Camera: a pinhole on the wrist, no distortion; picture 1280 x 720 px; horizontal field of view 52.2 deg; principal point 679.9 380.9 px. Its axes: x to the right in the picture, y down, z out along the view. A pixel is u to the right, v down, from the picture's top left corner.
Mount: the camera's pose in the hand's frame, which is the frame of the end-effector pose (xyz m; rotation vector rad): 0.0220 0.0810 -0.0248 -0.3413 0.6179 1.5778
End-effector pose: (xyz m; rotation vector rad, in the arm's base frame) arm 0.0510 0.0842 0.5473 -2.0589 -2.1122 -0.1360
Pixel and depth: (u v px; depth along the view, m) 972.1 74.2 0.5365
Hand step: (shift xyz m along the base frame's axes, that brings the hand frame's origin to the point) 0.4601 0.2837 -0.3012
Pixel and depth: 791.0 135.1 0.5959
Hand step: 0.4308 0.3032 -0.3866
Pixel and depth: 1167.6 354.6 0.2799
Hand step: 0.3151 0.0934 -0.1486
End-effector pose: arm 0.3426 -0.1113 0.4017 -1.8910 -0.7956 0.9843
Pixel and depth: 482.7 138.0 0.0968
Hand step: -0.0043 0.0115 -0.1478
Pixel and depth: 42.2 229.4 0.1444
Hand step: -0.0614 0.0562 -0.1590
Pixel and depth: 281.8 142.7 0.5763
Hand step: -0.2944 0.2644 -0.4873
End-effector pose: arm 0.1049 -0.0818 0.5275 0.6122 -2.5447 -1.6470
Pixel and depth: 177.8 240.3 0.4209
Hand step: -0.2906 0.3604 -0.0283
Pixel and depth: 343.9 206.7 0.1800
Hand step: -0.1502 0.1480 0.0552
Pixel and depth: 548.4 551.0 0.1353
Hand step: -0.0917 0.1256 0.0848
